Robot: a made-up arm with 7 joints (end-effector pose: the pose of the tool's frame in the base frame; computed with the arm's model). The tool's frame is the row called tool. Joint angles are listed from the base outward.
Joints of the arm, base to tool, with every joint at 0 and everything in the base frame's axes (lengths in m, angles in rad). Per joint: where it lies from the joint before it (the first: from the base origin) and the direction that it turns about. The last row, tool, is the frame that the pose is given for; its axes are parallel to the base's.
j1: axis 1 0 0 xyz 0 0 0.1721
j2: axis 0 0 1 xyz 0.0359 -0.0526 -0.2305
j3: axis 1 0 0 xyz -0.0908 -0.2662 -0.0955
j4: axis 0 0 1 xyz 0.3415 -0.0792 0.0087
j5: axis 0 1 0 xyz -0.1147 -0.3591 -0.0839
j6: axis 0 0 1 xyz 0.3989 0.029 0.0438
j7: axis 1 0 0 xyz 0.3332 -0.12 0.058
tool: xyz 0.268 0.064 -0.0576
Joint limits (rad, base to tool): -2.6..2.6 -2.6..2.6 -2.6..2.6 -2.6..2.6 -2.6..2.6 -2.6..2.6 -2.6..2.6
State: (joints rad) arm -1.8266 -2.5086 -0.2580 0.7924 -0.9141 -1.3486 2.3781
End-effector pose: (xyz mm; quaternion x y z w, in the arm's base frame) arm -1233.5 175.7 -12.1 -0.1186 -0.6304 0.7589 0.1121
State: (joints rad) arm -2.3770 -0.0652 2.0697 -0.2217 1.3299 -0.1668 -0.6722
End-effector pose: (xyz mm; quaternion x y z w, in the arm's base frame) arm 359.9 -889.8 -137.7 -0.3622 0.6100 -0.0291 0.7042
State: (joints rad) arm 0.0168 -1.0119 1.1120 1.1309 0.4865 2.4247 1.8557
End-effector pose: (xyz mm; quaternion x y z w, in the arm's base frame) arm -208.1 -343.9 -170.2 0.0934 0.5420 0.7960 0.2526
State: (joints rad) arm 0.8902 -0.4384 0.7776 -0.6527 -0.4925 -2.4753 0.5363
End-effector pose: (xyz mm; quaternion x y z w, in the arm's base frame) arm -521.0 270.5 -586.6 0.0073 -0.3431 0.8699 0.3544
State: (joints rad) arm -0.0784 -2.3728 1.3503 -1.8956 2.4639 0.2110 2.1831
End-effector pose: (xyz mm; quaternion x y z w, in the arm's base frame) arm 398.5 -703.0 459.8 -0.3514 -0.0937 -0.6262 0.6896
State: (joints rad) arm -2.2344 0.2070 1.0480 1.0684 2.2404 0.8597 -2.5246
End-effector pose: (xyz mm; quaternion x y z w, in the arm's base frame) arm -40.4 -1108.8 877.6 0.1123 -0.4783 -0.8589 0.1448
